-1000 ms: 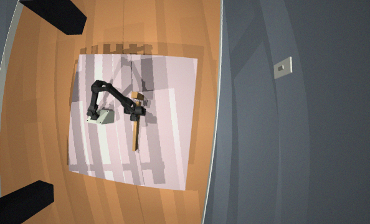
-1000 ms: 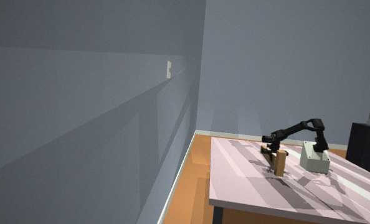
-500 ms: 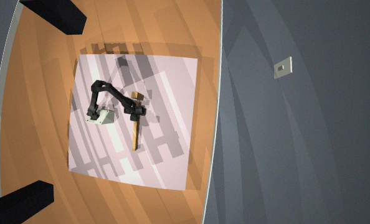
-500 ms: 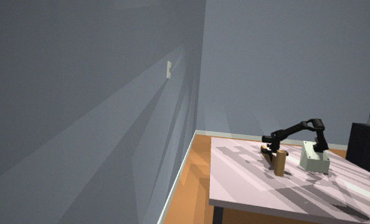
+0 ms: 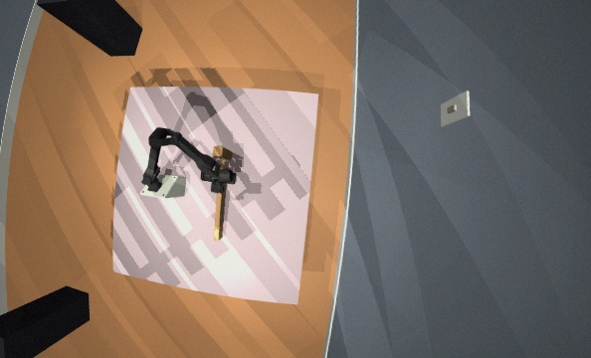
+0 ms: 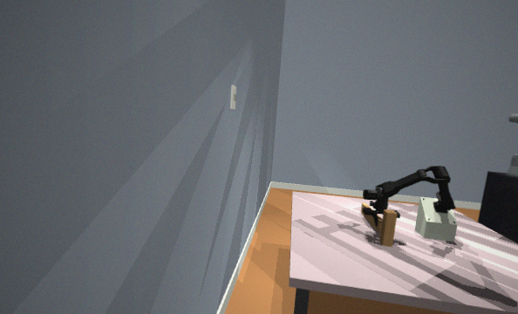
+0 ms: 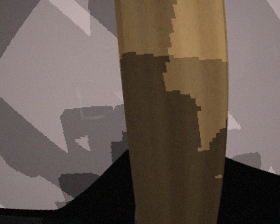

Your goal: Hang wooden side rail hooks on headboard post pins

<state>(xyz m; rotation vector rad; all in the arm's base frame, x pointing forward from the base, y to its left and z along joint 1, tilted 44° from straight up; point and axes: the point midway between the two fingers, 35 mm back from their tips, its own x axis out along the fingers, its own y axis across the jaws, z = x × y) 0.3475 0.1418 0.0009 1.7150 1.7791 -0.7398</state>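
Now: the headboard post 120 mm to the left of my gripper tip and 40 mm above it.
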